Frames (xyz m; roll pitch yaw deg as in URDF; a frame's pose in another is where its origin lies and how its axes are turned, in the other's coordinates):
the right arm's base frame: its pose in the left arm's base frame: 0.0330 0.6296 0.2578 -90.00 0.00 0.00
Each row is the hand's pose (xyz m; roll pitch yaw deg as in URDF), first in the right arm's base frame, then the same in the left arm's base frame.
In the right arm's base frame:
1: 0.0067 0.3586 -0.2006 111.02 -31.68 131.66
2: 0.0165 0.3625 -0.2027 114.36 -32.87 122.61
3: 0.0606 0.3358 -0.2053 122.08 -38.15 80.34
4: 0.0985 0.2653 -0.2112 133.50 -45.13 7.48
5: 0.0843 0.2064 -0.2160 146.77 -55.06 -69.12
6: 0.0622 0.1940 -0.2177 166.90 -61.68 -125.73
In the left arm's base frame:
1: 0.0397 0.4290 -0.1008 170.47 39.48 137.13
2: 0.0495 0.4269 -0.1047 164.05 45.03 129.83
3: 0.0936 0.4243 -0.0780 106.67 50.83 77.94
4: 0.1315 0.4184 -0.0075 48.82 5.27 45.37
5: 0.1173 0.4136 0.0514 -8.28 -32.35 76.02
6: 0.0952 0.4119 0.0638 -52.35 -22.65 107.47

